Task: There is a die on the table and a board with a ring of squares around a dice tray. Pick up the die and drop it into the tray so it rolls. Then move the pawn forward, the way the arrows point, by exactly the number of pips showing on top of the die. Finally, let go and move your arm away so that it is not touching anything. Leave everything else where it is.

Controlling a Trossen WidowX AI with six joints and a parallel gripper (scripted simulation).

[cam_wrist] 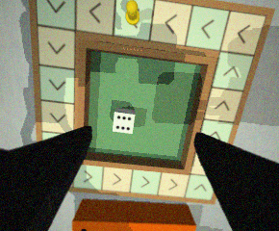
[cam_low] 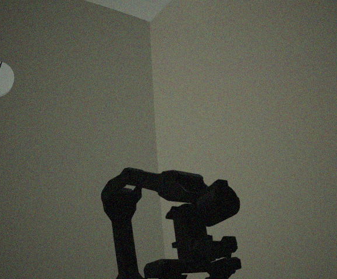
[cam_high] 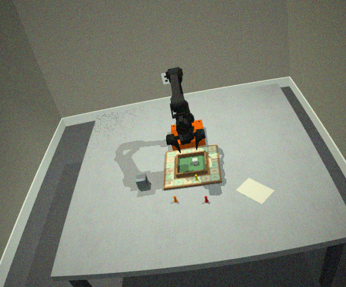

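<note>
Now: gripper tip 100 mm short of the yellow pawn, 40 mm to the right of it and 80 mm above it. From my gripper tip the other things lie so: green tray: 10 mm behind, 100 mm below; then orange pawn: 230 mm ahead, 40 mm to the right, 90 mm below; then white die: 20 mm behind, 20 mm to the left, 80 mm below.
</note>
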